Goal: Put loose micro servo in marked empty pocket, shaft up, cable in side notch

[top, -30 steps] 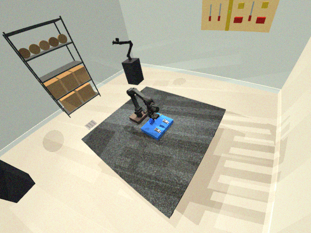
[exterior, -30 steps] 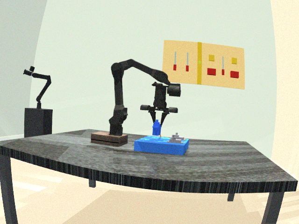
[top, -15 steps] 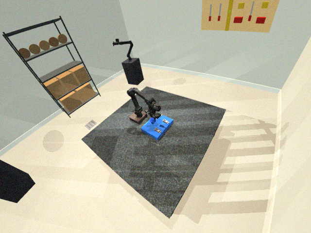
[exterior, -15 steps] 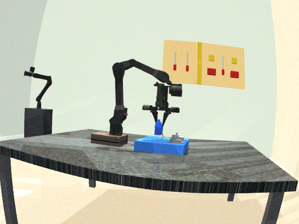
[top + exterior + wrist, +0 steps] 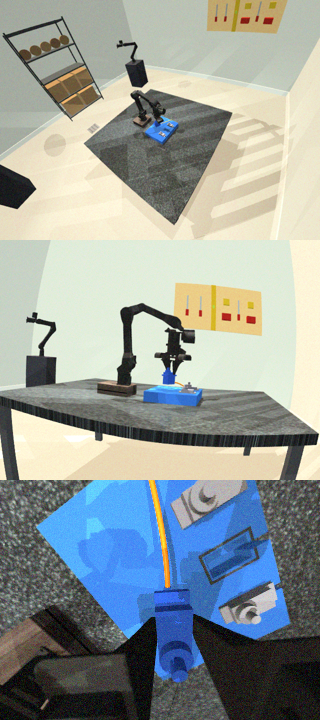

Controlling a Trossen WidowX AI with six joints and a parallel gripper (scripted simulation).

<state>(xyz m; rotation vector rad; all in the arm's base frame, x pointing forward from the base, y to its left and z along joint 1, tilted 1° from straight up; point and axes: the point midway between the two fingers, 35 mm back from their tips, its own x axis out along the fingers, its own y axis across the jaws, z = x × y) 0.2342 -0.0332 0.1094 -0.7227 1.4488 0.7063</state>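
The deck lies 10 mm behind my gripper tip and 100 mm below it.
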